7 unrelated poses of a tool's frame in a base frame.
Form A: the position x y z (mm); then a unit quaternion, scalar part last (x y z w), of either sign.
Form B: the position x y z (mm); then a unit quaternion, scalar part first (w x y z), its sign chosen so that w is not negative. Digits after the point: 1 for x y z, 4 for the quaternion.
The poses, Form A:
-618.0 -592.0 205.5 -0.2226 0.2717 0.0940 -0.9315
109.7 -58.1 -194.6 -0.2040 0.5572 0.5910 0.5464
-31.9 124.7 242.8 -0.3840 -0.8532 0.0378 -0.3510
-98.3 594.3 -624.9 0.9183 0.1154 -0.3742 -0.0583
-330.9 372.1 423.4 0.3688 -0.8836 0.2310 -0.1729
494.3 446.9 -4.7 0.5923 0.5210 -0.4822 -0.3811
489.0 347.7 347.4 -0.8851 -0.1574 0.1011 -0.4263
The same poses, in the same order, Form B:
-618.0 -592.0 205.5 0.9315 0.2226 -0.2717 -0.0940
109.7 -58.1 -194.6 0.5464 -0.2040 0.5572 0.5910
-31.9 124.7 242.8 0.3510 0.3840 0.8532 -0.0378
-98.3 594.3 -624.9 0.0583 -0.9183 -0.1154 0.3742
-330.9 372.1 423.4 0.1729 -0.3688 0.8836 -0.2310
494.3 446.9 -4.7 0.3811 -0.5923 -0.5210 0.4822
489.0 347.7 347.4 0.4263 0.8851 0.1574 -0.1011

